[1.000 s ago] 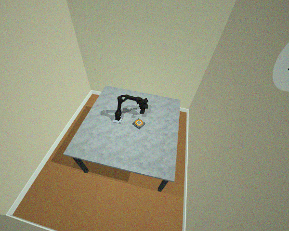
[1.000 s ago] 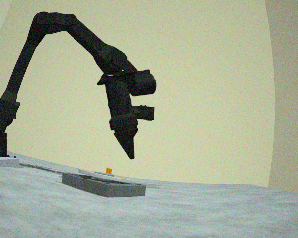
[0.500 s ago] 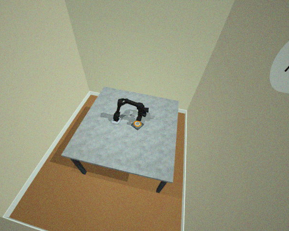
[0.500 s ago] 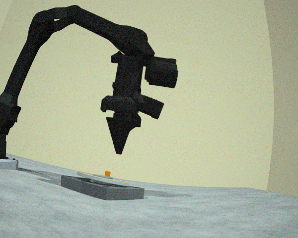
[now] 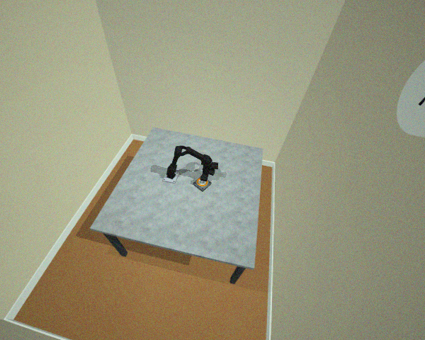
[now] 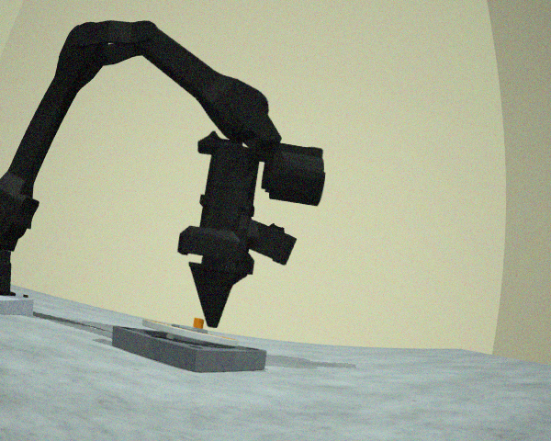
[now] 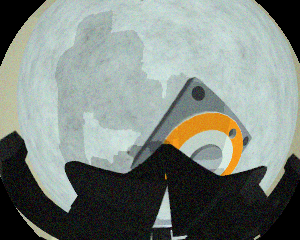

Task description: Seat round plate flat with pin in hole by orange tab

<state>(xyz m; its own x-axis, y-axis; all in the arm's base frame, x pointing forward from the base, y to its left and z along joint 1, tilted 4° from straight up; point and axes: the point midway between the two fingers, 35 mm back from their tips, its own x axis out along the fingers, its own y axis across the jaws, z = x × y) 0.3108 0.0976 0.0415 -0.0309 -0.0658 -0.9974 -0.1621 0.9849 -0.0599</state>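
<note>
Now: the round plate 30 mm to the right of my gripper tip and 10 mm behind it. The rest, counted from my gripper tip: base 50 mm to the right, 20 mm below, 10 mm behind.
</note>
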